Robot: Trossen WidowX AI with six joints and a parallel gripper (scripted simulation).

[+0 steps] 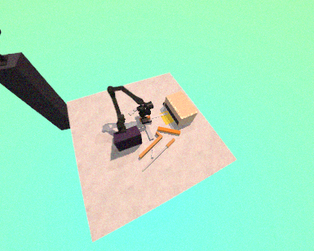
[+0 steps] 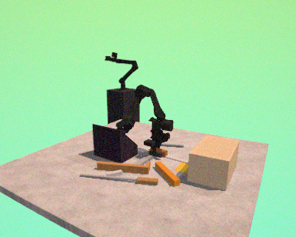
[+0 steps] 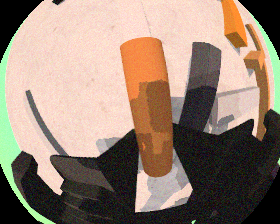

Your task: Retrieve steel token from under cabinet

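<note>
My gripper tip is 4 cm to the left of the dark-handled tool, 1 cm below it and 1 cm past it. Also, from my gripper tip: orange bar 21 cm ahead, 19 cm to the right, 1 cm above.
</note>
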